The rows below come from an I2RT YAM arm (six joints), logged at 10 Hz.
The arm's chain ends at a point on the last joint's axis. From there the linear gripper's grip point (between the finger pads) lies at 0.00 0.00 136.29 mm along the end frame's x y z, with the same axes.
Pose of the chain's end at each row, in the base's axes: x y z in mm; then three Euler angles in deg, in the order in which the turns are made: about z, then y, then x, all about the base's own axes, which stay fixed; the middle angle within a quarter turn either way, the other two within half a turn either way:
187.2 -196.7 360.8 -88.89 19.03 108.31
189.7 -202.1 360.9 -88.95 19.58 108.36
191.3 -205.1 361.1 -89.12 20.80 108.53
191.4 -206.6 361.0 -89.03 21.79 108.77
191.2 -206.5 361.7 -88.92 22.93 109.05
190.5 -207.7 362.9 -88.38 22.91 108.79
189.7 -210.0 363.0 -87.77 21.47 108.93
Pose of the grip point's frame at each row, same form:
231.6 -319.0 320.3 -88.89 19.03 108.31
235.4 -324.0 320.5 -88.95 19.58 108.36
239.7 -325.9 320.6 -89.12 20.80 108.53
242.0 -326.4 320.3 -89.03 21.79 108.77
244.3 -325.1 320.7 -88.92 22.93 109.05
243.6 -326.5 322.5 -88.38 22.91 108.79
239.6 -330.0 321.9 -87.77 21.47 108.93

